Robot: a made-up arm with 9 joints. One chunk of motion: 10 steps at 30 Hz.
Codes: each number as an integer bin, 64 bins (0 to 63) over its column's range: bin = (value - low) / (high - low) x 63, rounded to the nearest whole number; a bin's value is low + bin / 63 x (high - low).
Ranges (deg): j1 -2..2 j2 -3..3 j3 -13..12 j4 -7..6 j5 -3..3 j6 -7..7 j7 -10..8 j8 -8..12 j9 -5..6
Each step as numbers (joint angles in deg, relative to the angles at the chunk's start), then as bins.
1 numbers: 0.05 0.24 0.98 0.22 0.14 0.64 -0.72 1.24 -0.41
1 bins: 32 34 35 35 33 34 32 29 26
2 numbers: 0.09 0.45 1.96 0.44 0.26 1.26 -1.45 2.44 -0.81
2 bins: 33 36 38 36 34 37 30 33 24
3 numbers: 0.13 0.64 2.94 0.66 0.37 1.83 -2.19 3.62 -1.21
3 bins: 34 38 40 37 35 40 27 37 22
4 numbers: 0.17 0.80 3.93 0.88 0.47 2.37 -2.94 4.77 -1.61
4 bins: 34 40 43 38 36 42 25 40 19
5 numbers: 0.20 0.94 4.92 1.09 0.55 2.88 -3.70 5.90 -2.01
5 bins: 35 41 45 39 37 44 22 44 17
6 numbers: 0.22 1.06 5.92 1.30 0.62 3.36 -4.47 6.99 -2.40
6 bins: 35 43 48 40 38 47 19 47 15
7 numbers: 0.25 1.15 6.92 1.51 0.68 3.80 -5.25 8.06 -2.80
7 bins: 35 44 50 41 39 49 17 51 13
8 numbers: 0.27 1.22 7.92 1.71 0.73 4.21 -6.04 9.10 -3.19
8 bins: 36 44 53 42 39 50 14 54 10
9 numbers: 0.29 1.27 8.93 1.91 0.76 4.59 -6.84 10.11 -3.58
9 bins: 36 45 55 43 39 52 11 57 8
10 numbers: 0.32 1.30 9.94 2.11 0.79 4.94 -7.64 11.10 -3.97
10 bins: 37 45 58 44 40 54 8 60 6
